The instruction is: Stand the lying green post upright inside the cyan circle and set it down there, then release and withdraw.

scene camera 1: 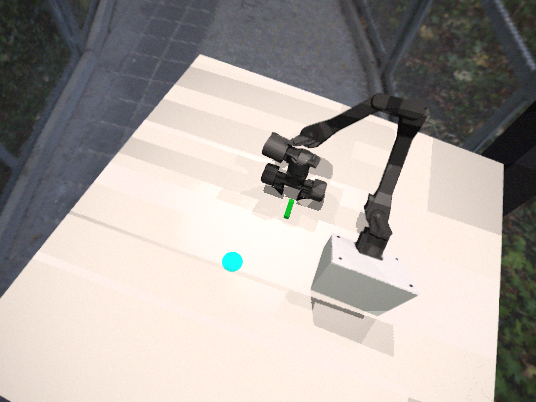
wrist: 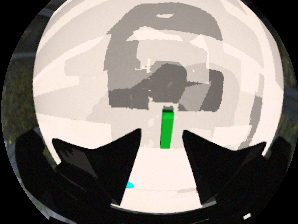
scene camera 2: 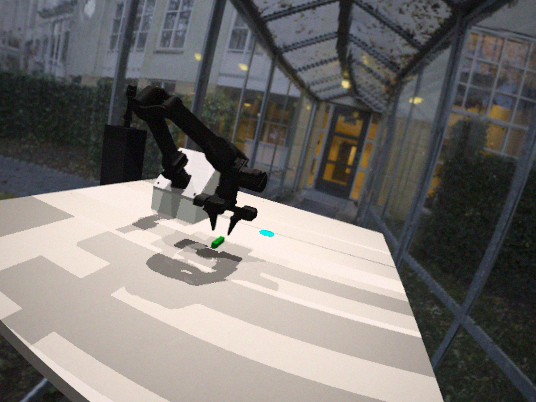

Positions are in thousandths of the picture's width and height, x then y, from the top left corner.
In view: my gripper (scene camera 2: 411, 581).
My gripper is seen too in scene camera 1 (scene camera 1: 540, 489) and in the wrist view (wrist: 545, 596).
